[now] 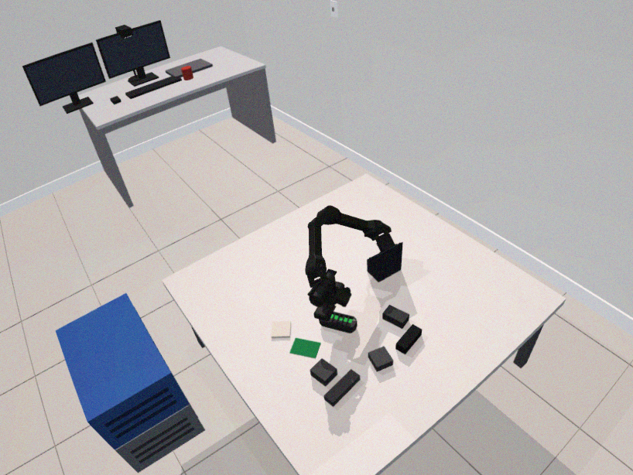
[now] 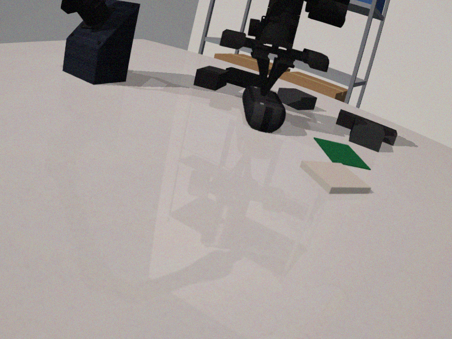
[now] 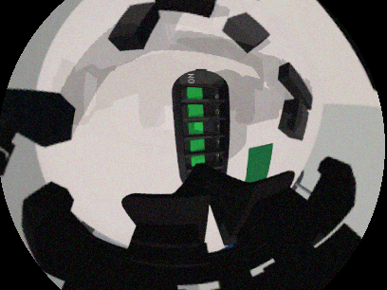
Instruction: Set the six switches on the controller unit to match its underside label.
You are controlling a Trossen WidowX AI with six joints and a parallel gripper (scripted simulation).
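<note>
Now: the green board 16 cm ahead of my gripper tip, 5 cm below it and 3 cm to the left of it. From my gripper tip the other things lie so: beige tile 18 cm ahead, 10 cm to the right, 5 cm below.
</note>
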